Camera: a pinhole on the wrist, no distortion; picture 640 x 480 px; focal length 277.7 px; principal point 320.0 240.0 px. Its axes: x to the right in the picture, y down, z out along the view. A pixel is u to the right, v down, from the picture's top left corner.
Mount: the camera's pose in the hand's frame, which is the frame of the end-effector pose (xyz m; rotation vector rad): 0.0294 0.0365 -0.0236 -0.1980 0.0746 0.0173
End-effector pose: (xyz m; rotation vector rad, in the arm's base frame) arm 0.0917 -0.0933 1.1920 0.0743 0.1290 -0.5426
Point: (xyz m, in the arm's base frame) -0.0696 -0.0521 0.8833
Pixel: behind the camera
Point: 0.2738 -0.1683 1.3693
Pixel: 465.4 183.2
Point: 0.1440 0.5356 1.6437
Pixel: outside the picture
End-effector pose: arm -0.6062 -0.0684 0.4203 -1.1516 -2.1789 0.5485
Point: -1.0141 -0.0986 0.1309
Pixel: 315.0 114.7
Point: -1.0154 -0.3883 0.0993
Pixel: 166.7 35.5
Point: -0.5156 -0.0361 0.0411
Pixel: 137.9 460.9
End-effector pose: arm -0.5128 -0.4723 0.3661 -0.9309 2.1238 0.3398
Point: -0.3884 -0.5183 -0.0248
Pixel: 503.5 60.6
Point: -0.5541 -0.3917 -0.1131
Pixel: 518.5 239.4
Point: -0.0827 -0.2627 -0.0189
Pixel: 280.1 98.0
